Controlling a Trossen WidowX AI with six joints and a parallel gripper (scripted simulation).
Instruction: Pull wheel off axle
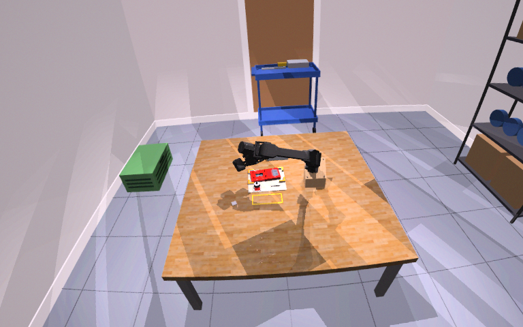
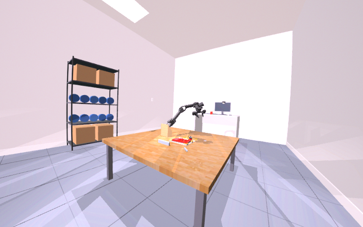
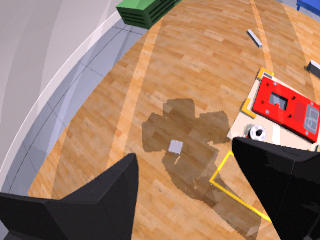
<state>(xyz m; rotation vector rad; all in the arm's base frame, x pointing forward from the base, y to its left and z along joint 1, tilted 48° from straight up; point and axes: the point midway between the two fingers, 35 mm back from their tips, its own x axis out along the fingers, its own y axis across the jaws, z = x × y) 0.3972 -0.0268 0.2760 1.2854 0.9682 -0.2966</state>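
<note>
The dark wheel lies 250 mm below my gripper tip, 140 mm to the right of it and 70 mm behind it.
</note>
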